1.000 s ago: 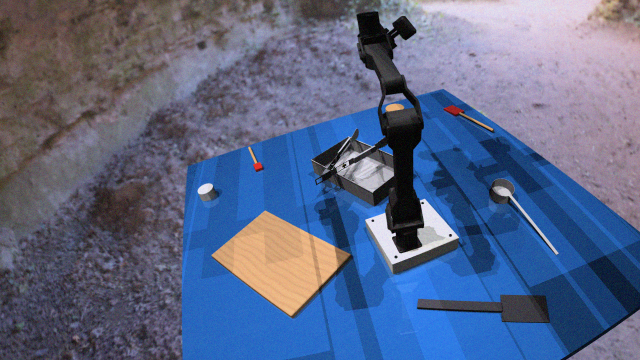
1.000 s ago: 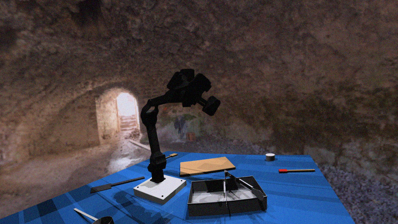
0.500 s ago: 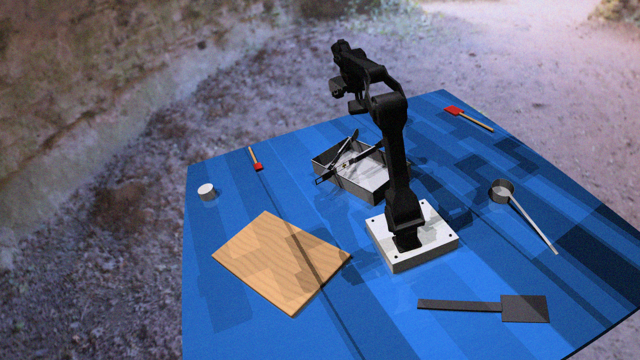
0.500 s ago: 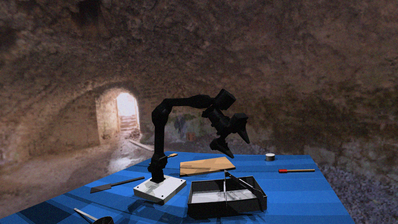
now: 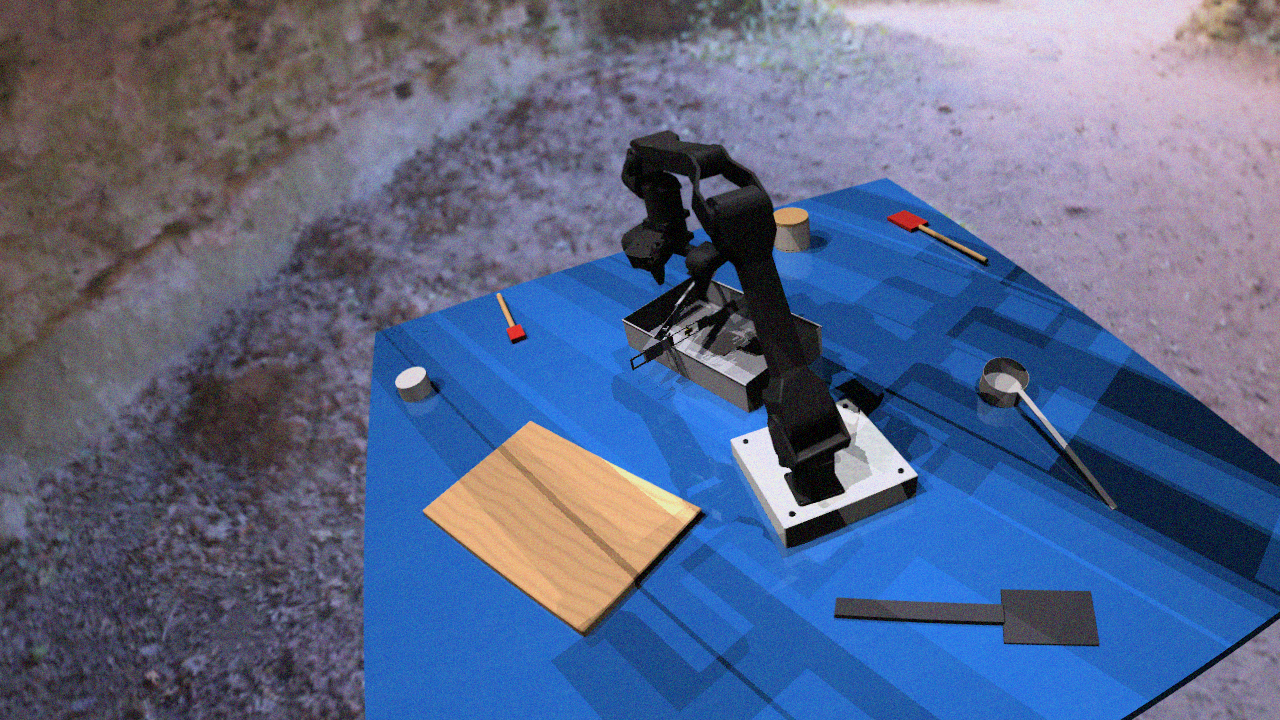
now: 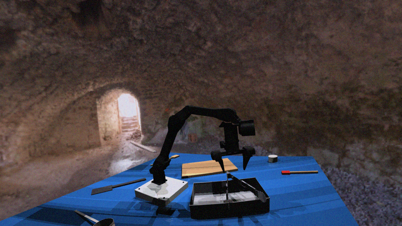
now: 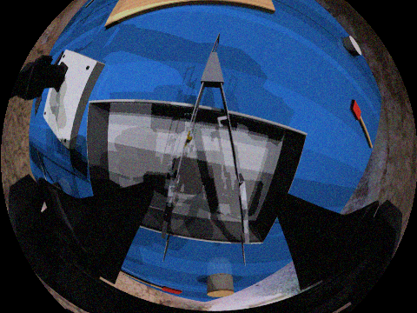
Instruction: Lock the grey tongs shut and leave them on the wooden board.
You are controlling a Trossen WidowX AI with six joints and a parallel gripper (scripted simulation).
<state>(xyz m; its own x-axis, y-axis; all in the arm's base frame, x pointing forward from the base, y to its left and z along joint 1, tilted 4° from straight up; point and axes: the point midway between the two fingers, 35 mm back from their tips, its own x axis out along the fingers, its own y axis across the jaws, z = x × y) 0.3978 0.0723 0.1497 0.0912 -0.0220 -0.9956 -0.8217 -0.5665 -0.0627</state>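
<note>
Now: the roasting tin 100 mm below my gripper tip, 50 mm to the right of it and 20 mm behind it. From my gripper tip the other things lie so: white cylinder: 520 mm to the left, 110 mm below, 110 mm ahead; wooden board: 300 mm behind, 280 mm to the left, 120 mm below; red spatula: 590 mm to the right, 180 mm ahead, 120 mm below.
</note>
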